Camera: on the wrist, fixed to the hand. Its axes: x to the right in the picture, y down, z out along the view.
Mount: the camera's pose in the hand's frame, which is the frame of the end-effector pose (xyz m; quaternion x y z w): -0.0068 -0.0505 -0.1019 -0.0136 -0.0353 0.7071 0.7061
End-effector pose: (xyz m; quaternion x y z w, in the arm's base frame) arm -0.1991 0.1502 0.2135 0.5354 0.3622 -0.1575 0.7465
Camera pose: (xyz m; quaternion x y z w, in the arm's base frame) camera -0.2732 0.2232 0.1670 0.6185 -0.1470 0.4027 0.6586
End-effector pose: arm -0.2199 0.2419 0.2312 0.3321 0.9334 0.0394 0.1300
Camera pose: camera -0.2730 0.1997 0.3227 0.8941 0.4191 0.1207 0.1014
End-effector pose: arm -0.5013 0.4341 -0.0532 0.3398 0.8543 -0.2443 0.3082
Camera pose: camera -0.5710 0.4622 0.0324 0.8312 0.3554 0.0451 0.4252
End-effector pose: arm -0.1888 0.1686 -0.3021 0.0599 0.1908 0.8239 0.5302
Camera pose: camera -0.1736 0.1554 -0.4142 -0.1991 -0.0625 -0.9572 0.2007
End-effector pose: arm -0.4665 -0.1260 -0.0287 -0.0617 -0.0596 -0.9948 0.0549
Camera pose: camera -0.4775 -0.0882 -0.1356 -0.1216 0.0131 -0.6622 0.7392
